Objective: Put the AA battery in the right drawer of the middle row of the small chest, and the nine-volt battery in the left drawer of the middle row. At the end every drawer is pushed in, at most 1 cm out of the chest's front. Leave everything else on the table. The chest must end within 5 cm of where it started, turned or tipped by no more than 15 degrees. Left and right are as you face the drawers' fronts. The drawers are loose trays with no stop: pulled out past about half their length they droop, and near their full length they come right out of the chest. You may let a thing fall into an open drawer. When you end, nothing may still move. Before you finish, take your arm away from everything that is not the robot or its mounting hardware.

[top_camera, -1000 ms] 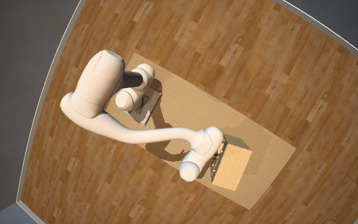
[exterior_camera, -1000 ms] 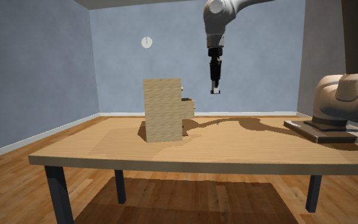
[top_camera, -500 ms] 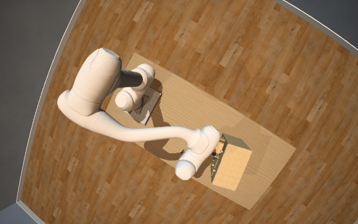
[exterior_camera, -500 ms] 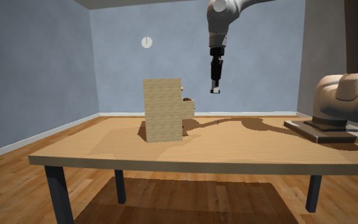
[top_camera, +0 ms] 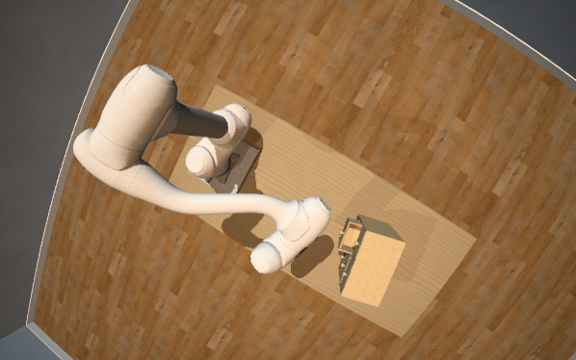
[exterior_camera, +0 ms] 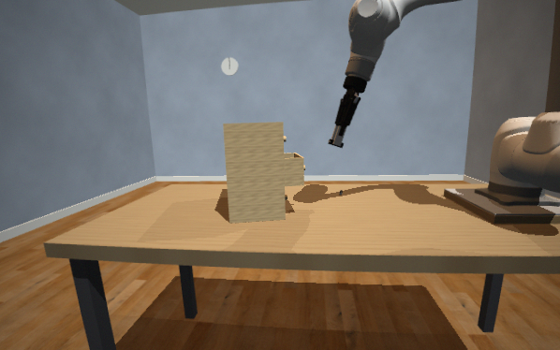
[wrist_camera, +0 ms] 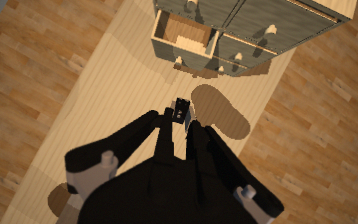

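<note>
The black nine-volt battery lies 2 cm below my hand and 2 cm ahead of it. Round my hand: black AA battery: 25 cm below, 16 cm to the right, 3 cm behind; then orange AA battery: 29 cm ahead, 14 cm below, 2 cm to the right.
</note>
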